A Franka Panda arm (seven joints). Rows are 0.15 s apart.
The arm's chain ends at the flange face. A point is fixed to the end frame.
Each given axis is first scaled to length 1.
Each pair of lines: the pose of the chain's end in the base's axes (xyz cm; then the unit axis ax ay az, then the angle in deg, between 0 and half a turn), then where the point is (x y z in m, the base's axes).
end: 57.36, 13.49, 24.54, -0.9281, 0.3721, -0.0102, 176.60
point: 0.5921 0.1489 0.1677
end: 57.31, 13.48, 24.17, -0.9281, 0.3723, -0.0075, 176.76
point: 0.5912 0.1487 0.1639
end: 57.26, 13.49, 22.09, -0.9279, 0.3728, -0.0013, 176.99
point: 0.5897 0.1489 0.1428
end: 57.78, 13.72, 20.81, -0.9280, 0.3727, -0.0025, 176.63
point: 0.5952 0.1516 0.1302
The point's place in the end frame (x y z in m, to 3 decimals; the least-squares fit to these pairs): 0.004 -0.018 0.079
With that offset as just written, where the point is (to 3 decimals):
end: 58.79, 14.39, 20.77, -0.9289, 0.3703, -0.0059, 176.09
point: 0.606 0.159 0.130
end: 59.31, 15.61, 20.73, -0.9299, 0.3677, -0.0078, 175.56
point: 0.612 0.172 0.130
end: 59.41, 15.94, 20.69, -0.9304, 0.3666, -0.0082, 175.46
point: 0.613 0.175 0.130
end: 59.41, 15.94, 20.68, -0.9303, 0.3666, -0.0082, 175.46
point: 0.613 0.175 0.129
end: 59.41, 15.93, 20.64, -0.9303, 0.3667, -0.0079, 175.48
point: 0.613 0.175 0.129
